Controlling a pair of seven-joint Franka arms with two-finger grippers.
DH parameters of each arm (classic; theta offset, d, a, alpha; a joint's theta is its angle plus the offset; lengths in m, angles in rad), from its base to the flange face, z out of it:
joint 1: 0 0.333 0 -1.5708
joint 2: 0 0 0 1.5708
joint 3: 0 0.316 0.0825 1.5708
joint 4: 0 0 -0.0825 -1.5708
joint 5: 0 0.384 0 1.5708
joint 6: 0 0 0.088 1.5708
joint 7: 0 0.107 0 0
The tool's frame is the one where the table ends.
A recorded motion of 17 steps. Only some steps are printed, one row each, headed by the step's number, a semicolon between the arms.
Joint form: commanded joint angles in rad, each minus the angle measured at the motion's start. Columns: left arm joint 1, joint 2, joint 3, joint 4, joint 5, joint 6, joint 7; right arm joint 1, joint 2, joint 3, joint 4, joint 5, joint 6, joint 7.
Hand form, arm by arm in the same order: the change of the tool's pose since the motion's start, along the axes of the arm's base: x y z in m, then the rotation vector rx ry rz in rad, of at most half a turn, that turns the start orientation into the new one. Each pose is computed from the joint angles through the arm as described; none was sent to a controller.
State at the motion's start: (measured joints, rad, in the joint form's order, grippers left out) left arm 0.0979 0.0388 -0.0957 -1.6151 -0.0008 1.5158 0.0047; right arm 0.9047 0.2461 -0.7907 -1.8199 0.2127 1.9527 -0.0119
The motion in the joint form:
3: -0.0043 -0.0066 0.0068 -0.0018 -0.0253 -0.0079 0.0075; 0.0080 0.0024 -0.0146 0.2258 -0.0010 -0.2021 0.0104
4: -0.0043 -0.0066 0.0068 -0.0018 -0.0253 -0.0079 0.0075; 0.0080 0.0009 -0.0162 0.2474 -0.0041 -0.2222 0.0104
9: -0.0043 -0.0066 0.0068 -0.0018 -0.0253 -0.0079 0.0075; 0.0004 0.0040 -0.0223 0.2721 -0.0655 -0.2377 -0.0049
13: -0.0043 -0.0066 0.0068 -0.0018 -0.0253 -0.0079 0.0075; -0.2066 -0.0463 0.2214 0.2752 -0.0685 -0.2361 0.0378
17: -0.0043 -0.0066 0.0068 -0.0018 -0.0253 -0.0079 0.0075; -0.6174 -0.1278 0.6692 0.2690 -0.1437 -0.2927 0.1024
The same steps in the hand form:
3: -0.0027 -0.0017 0.0023 -0.0254 0.0029 -0.0030; 0.0090 0.0187 0.0887 0.0102 -0.0200 0.0285
4: -0.0027 -0.0017 0.0023 -0.0254 0.0029 -0.0030; 0.0086 0.0193 0.0980 0.0090 -0.0226 0.0320
9: -0.0027 -0.0017 0.0023 -0.0254 0.0029 -0.0030; 0.0112 0.0083 0.1075 -0.0532 -0.0346 0.0486
13: -0.0027 -0.0017 0.0023 -0.0254 0.0029 -0.0030; 0.0088 0.0112 0.1154 0.0177 -0.0367 0.0362
17: -0.0027 -0.0017 0.0023 -0.0254 0.0029 -0.0030; -0.0087 -0.0006 0.1405 0.0340 -0.0197 0.0143

